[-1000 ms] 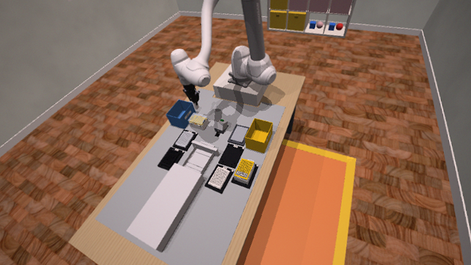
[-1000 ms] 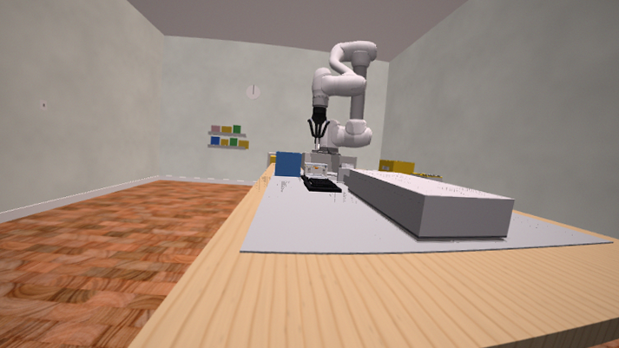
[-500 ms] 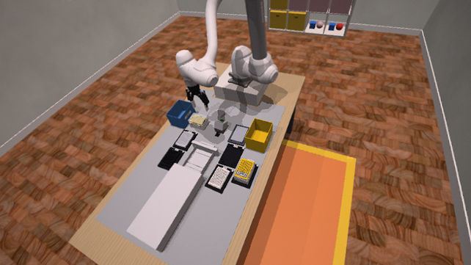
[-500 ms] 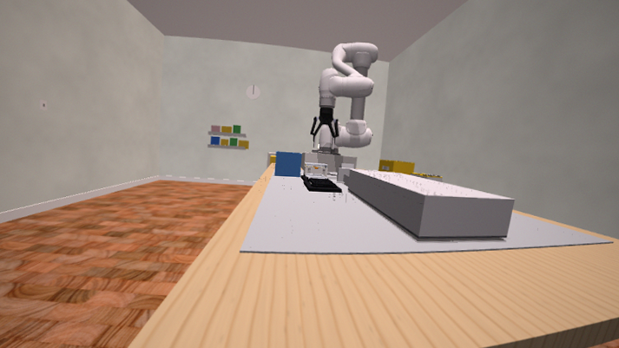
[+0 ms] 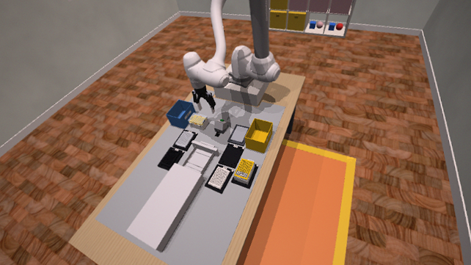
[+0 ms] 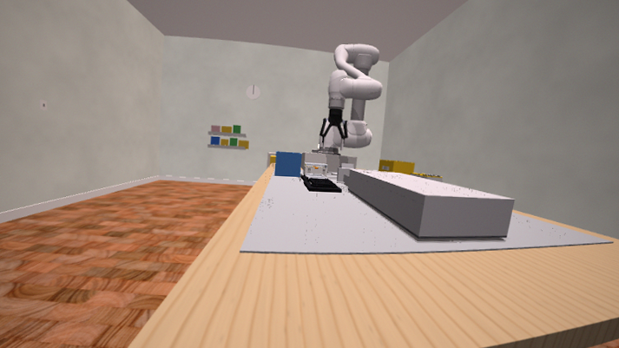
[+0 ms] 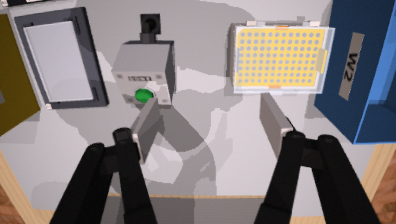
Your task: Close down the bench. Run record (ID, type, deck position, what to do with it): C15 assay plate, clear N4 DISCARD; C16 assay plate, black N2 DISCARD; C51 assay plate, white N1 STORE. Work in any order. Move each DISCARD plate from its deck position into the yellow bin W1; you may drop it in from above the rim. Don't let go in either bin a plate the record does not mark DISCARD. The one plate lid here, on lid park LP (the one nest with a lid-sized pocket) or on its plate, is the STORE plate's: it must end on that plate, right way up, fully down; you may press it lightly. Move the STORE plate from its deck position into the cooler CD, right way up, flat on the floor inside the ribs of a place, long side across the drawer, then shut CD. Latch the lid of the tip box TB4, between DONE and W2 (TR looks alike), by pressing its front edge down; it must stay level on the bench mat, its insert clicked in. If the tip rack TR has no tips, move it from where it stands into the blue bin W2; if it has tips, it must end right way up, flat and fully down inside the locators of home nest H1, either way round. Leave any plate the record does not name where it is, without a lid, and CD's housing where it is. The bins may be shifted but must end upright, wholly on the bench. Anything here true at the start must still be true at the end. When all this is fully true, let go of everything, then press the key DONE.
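My gripper is now 240 mm to the right of the plate lid, 160 mm above it and 20 mm past it. Round my hand: tip box TB4: 140 mm below, 90 mm to the right, 40 mm ahead; pale plate: 210 mm ahead, 160 mm below, 90 mm to the right; done key: 110 mm below, 90 mm to the left, 40 mm behind.
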